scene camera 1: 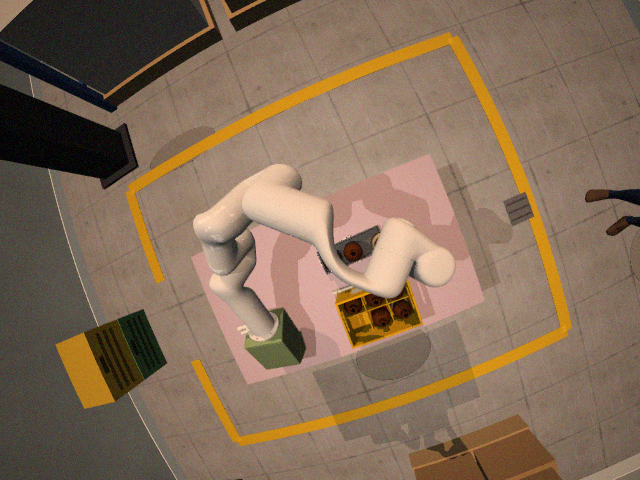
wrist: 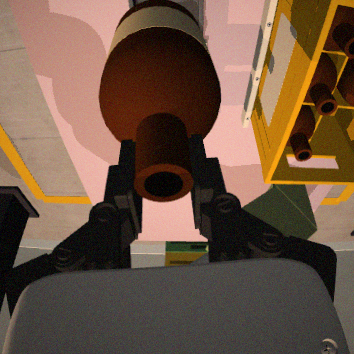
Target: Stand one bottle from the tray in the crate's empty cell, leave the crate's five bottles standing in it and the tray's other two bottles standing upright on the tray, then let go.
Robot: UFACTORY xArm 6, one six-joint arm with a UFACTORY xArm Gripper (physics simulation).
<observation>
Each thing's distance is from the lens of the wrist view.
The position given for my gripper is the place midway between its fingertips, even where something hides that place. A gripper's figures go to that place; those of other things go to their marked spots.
my gripper [wrist: 163, 157]: 15 cm
brown bottle [wrist: 159, 85]: 14 cm
</observation>
